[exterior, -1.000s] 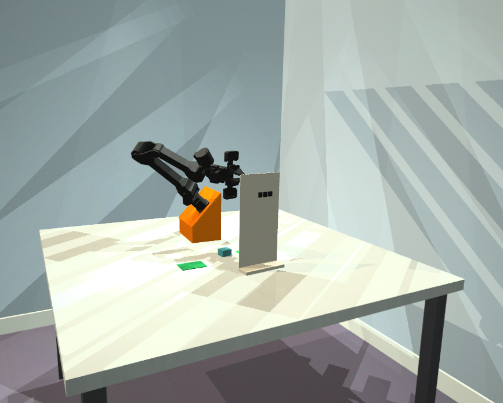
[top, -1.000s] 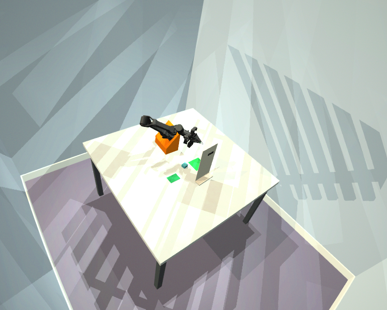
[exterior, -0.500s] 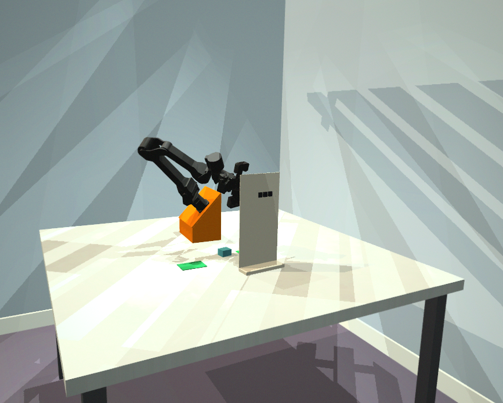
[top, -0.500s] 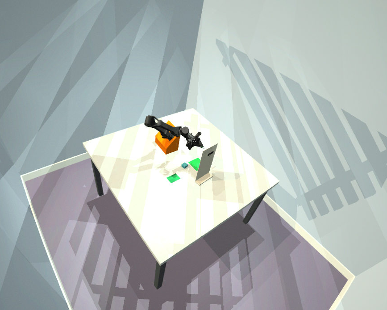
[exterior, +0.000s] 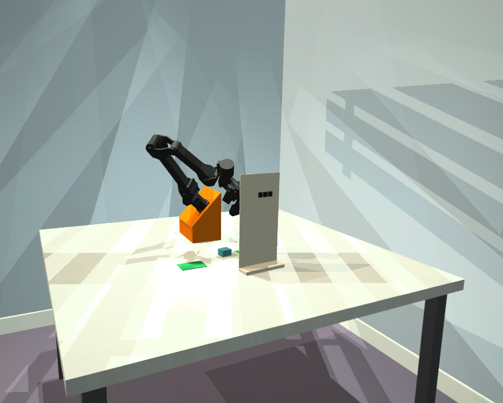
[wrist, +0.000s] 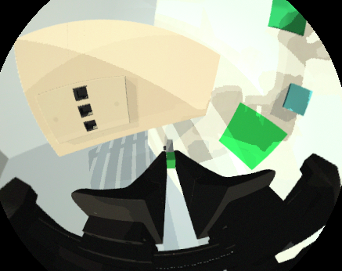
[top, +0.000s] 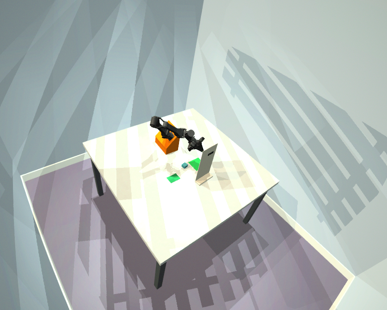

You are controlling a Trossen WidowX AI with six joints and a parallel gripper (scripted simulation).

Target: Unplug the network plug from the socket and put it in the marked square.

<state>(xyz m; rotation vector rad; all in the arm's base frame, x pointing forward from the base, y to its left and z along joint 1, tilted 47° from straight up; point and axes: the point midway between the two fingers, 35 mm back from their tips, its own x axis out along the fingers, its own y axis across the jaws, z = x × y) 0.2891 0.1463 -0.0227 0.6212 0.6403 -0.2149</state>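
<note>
My gripper tip is 200 mm above the green marked square, 50 mm past it and 10 mm to the right of it. Round my gripper tip: upright panel 110 mm ahead, 40 mm below, 20 mm to the right; network plug right at my gripper tip.
</note>
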